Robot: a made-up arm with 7 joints.
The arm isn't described. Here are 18 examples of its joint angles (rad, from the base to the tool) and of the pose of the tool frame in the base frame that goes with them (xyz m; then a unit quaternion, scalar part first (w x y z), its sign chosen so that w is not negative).
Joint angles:
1: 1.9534 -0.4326 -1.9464 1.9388 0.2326 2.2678 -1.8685
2: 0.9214 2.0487 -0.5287 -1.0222 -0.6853 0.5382 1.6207
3: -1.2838 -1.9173 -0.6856 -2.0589 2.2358 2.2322 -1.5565
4: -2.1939 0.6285 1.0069 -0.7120 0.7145 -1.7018 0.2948
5: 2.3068 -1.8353 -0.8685 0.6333 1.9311 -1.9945 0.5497
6: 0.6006 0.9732 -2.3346 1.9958 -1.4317 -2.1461 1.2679
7: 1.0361 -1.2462 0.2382 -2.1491 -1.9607 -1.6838 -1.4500
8: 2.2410 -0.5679 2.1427 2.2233 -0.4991 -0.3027 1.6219
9: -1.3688 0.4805 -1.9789 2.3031 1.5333 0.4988 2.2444
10: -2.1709 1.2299 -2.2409 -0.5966 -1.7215 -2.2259 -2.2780
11: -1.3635 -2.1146 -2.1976 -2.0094 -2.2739 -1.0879 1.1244
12: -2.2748 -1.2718 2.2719 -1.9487 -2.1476 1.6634 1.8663
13: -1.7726 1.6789 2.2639 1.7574 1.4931 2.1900 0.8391
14: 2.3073 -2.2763 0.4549 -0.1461 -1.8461 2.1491 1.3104
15: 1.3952 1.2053 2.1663 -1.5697 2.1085 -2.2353 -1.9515
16: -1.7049 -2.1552 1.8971 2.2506 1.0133 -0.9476 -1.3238
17: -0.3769 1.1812 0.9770 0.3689 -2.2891 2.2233 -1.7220
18: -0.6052 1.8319 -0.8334 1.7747 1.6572 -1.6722 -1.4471
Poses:
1: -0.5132 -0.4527 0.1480 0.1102 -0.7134 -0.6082 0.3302
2: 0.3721 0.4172 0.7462 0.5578 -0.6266 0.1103 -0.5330
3: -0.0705 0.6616 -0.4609 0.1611 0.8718 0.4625 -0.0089
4: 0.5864 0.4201 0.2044 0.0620 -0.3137 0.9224 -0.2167
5: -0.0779 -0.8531 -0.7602 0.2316 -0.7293 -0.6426 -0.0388
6: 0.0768 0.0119 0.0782 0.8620 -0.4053 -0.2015 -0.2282
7: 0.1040 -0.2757 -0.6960 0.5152 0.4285 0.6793 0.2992
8: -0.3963 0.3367 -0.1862 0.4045 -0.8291 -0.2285 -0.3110
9: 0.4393 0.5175 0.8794 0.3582 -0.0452 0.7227 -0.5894
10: -0.4377 0.7721 0.3573 0.3703 -0.3489 -0.0504 -0.8594
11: -0.3026 0.9554 0.3522 0.8830 0.0717 -0.0835 -0.4562
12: -0.0625 -0.3226 0.6239 0.8455 -0.3667 0.3234 0.2147
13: -0.0377 0.4337 0.0463 0.3048 -0.6075 0.5889 -0.4374
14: 0.3112 -0.3071 -0.8678 0.6757 0.3519 -0.6468 0.0337
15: -0.3253 0.1706 0.3622 0.2789 -0.6483 -0.6939 0.1429
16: -0.1137 -0.0596 -0.2202 0.1290 -0.8216 -0.5553 0.0008
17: -0.0609 -0.1046 0.7272 0.0115 -0.4968 -0.1256 -0.8586
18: 0.0725 0.6506 0.6999 0.2989 -0.1394 -0.8053 -0.4927
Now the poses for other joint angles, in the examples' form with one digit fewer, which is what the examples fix.
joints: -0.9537 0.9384 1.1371 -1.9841 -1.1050 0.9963 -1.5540
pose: -0.007 -0.280 0.611 0.041 -0.640 -0.123 0.757
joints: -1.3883 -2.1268 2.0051 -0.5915 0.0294 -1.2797 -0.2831
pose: -0.387 0.105 0.279 0.960 -0.164 0.169 0.152
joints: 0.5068 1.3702 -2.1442 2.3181 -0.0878 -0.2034 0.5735
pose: 0.237 0.232 0.194 0.207 0.778 -0.566 -0.179
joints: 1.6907 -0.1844 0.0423 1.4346 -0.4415 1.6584 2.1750
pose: -0.234 -0.461 0.109 0.105 0.001 0.994 -0.042
